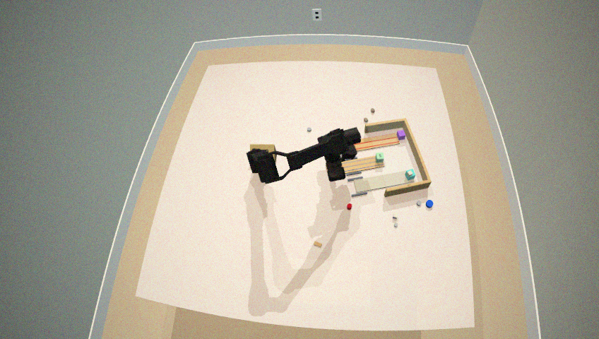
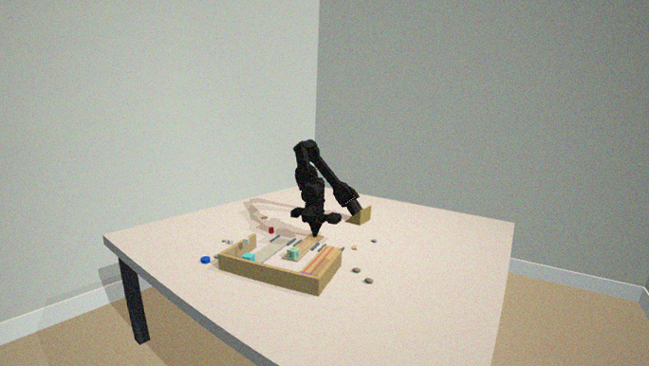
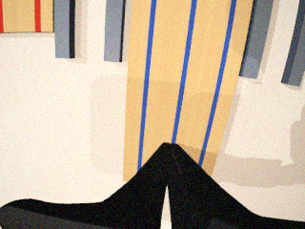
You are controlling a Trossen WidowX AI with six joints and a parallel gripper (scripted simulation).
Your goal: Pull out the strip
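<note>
My gripper tip is 9 cm short of the blue-lined strip and 2 cm to the right of it. Round my gripper tip: blue cylinder (38 cm ahead, 16 cm to the right); red cylinder (6 cm ahead, 17 cm to the right, 1 cm above).
</note>
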